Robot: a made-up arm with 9 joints. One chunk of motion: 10 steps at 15 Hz.
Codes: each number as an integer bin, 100 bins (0 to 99) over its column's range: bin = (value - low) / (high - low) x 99, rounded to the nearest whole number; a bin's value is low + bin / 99 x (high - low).
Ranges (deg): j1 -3.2..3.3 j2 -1.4..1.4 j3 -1.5..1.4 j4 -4.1..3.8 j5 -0.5..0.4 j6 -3..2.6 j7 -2.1..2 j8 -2.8..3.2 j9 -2.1..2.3
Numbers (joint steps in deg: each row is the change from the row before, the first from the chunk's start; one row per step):
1: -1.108 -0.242 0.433 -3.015 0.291 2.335 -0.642 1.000 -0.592
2: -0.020 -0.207 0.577 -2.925 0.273 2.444 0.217 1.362 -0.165
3: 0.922 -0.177 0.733 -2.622 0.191 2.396 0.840 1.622 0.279
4: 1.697 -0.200 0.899 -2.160 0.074 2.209 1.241 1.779 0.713
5: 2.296 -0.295 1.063 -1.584 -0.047 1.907 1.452 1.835 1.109
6: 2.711 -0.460 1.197 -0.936 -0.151 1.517 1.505 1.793 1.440
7: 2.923 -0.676 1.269 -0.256 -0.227 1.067 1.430 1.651 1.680
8: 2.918 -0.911 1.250 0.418 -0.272 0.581 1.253 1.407 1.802
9: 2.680 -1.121 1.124 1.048 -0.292 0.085 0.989 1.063 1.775
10: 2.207 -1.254 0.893 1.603 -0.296 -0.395 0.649 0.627 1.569
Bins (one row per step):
1: 32 41 66 14 87 94 35 63 34
2: 48 42 71 15 85 96 56 69 44
3: 63 43 76 19 76 95 71 73 54
4: 75 42 82 24 63 92 81 76 63
5: 84 39 87 32 50 87 86 76 72
6: 90 33 92 40 38 80 87 76 80
7: 93 26 95 48 30 72 85 73 85
8: 93 17 94 57 25 63 81 69 88
9: 90 10 90 65 23 55 75 64 87
10: 82 5 82 71 22 46 66 57 83

